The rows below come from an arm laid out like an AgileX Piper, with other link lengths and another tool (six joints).
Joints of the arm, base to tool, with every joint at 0 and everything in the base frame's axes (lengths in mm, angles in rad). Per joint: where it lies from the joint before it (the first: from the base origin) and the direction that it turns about. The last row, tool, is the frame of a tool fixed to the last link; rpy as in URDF.
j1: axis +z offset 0 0 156.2
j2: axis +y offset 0 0 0
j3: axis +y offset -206.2 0 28.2
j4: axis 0.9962 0 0.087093 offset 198.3 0 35
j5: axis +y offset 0 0 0
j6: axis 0.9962 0 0.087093 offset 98.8 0 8.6
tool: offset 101.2 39 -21.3 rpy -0.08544 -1.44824 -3.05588
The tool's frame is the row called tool.
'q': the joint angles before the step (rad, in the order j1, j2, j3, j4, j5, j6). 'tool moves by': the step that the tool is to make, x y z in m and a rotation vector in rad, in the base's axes. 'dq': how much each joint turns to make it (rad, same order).
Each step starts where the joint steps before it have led.
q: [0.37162, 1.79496, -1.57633, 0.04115, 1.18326, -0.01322]
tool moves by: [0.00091, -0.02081, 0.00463, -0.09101, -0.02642, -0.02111]
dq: [-0.00164, -0.03054, 0.00001, -0.10305, 0.03916, 0.03201]
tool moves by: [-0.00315, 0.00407, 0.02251, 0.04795, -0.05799, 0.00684]
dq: [0.00000, -0.07613, -0.00002, 0.02634, 0.00433, -0.00908]
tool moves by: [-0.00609, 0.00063, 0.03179, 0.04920, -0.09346, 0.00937]
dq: [0.00002, -0.11329, 0.00250, 0.01559, 0.00561, -0.00969]
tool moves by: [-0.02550, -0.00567, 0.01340, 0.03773, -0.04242, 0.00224]
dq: [-0.00001, -0.16610, 0.12795, 0.01997, -0.01505, -0.00001]
